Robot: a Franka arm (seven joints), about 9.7 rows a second.
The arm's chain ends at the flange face. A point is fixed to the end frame.
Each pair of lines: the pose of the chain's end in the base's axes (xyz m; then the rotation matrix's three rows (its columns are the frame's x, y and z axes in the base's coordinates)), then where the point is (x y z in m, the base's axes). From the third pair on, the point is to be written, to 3 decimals.
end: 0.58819, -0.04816, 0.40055; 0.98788, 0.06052, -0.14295; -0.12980, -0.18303, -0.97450; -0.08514, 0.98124, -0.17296
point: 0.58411 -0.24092 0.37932
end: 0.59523, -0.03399, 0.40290; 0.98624, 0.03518, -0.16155; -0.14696, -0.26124, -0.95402; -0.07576, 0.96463, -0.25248
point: 0.58718 -0.22432 0.36637
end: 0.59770, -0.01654, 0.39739; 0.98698, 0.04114, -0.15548; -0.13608, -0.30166, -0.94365; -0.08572, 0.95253, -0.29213
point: 0.591 -0.205 0.353
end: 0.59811, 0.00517, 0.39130; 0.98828, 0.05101, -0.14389; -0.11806, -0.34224, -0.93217; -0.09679, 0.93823, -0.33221
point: 0.594 -0.181 0.339
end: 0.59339, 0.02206, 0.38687; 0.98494, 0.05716, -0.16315; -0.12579, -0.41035, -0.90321; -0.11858, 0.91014, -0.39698
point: 0.585 -0.160 0.321
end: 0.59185, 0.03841, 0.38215; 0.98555, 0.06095, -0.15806; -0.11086, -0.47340, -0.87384; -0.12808, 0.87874, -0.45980
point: 0.585 -0.139 0.303
